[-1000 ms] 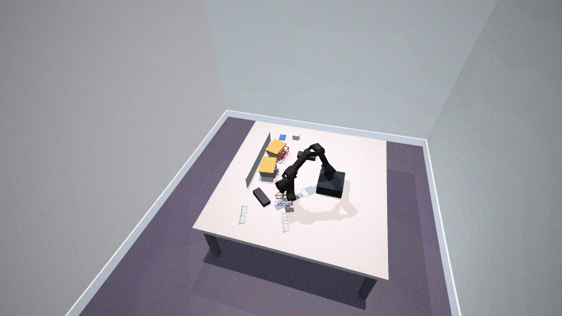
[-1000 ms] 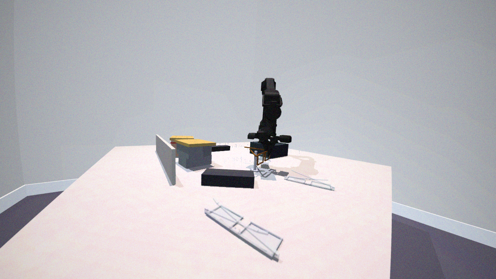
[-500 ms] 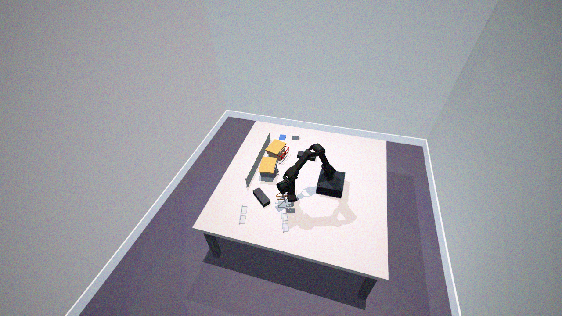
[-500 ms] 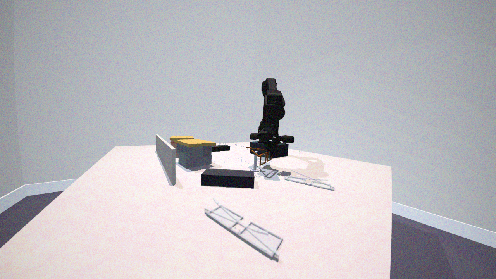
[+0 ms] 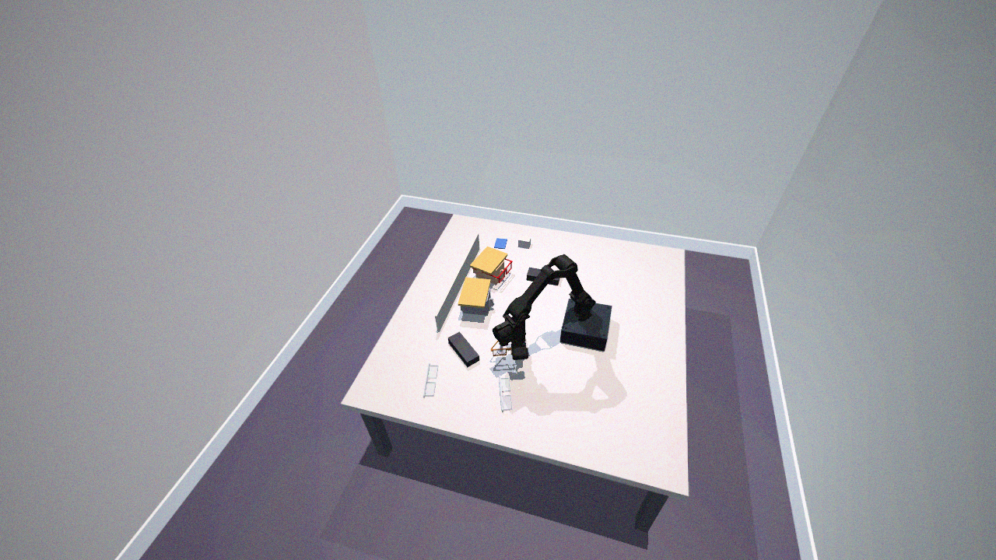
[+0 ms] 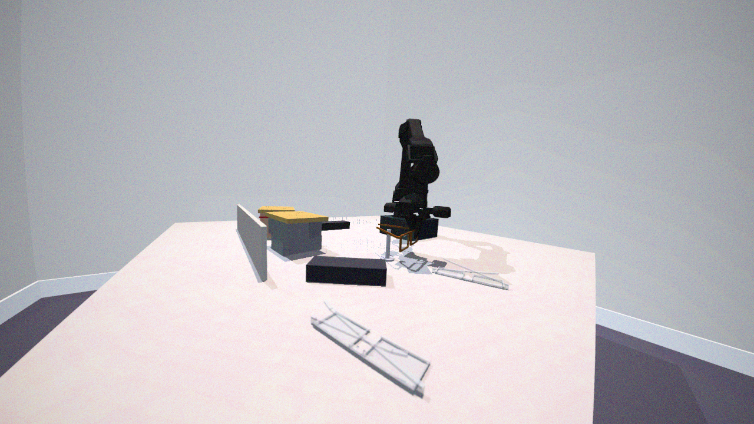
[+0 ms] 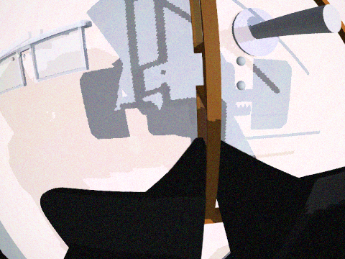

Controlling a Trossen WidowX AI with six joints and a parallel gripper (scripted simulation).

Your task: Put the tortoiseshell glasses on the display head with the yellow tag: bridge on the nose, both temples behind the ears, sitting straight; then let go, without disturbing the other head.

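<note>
The thin post lies 80 mm ahead of my gripper tip, 30 mm to the right of it and 30 mm below it. The rest, counted from my gripper tip: blue tag (740 mm to the right, 240 mm ahead, 50 mm below); grey wall panel (380 mm to the right, 360 mm ahead); grey display head (260 mm to the right, 230 mm ahead).
</note>
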